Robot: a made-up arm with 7 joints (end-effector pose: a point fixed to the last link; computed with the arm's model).
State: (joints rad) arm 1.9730 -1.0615 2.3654 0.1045 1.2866 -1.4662 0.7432
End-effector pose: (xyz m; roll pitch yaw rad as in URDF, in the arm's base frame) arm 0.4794 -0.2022 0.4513 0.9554 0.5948 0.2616
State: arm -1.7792 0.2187 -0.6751 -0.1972 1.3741 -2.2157 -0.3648
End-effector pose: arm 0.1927 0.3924 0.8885 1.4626 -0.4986 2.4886
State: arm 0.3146 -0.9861 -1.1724 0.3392 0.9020 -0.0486 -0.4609
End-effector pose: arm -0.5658 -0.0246 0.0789 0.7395 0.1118 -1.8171
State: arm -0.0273 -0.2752 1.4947 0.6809 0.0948 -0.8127 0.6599
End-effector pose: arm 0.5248 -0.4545 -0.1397 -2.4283 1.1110 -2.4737
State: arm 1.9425 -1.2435 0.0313 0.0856 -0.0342 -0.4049 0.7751
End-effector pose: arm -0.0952 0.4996 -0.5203 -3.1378 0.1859 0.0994
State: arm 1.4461 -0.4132 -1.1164 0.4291 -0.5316 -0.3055 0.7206
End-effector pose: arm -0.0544 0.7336 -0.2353 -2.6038 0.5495 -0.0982
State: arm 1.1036 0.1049 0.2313 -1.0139 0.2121 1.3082 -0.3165
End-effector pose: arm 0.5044 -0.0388 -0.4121 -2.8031 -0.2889 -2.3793
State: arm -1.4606 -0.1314 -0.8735 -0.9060 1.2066 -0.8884 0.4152
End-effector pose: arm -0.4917 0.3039 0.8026 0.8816 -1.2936 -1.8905
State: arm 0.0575 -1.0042 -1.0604 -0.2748 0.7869 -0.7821 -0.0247
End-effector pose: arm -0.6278 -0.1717 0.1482 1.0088 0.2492 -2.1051
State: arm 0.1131 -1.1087 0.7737 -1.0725 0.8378 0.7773 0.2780
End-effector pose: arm -0.2297 -0.4512 0.6909 -1.0190 -0.1908 1.2304
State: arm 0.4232 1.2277 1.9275 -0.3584 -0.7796 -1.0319 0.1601
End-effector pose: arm -0.6120 0.2625 0.1615 1.3762 -0.2538 -2.6780
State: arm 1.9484 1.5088 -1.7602 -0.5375 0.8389 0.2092 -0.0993
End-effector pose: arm -0.0095 0.0710 -0.4036 2.0433 0.0571 0.5965
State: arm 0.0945 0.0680 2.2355 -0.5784 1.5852 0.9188 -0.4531
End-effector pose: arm 0.3709 0.0632 0.6938 -0.5103 -0.2529 -2.9059
